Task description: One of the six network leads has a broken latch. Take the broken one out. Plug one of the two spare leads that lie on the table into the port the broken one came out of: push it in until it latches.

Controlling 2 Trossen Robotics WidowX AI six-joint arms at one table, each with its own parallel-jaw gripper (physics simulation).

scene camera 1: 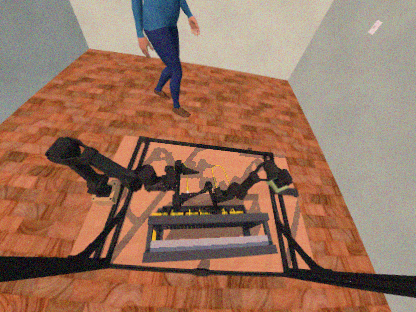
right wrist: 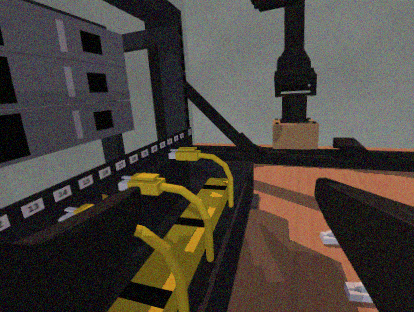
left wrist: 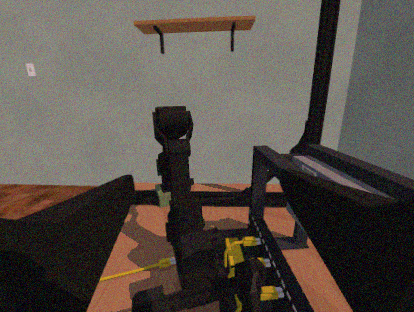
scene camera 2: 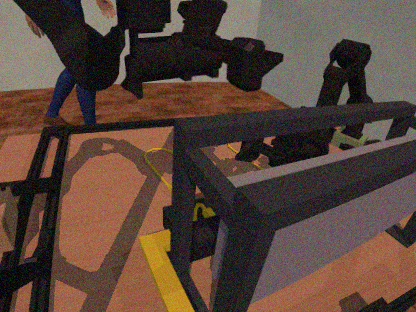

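A yellow cable bar [scene camera 2: 154, 246] [right wrist: 154, 279] and a grey front plate [scene camera 2: 300, 249] are part of the scene. The right gripper [scene camera 2: 253, 167] [right wrist: 227, 191] is visible too, as is the left gripper [scene camera 2: 263, 51] [scene camera 1: 199, 182] [left wrist: 208, 178], which is open and holds nothing.
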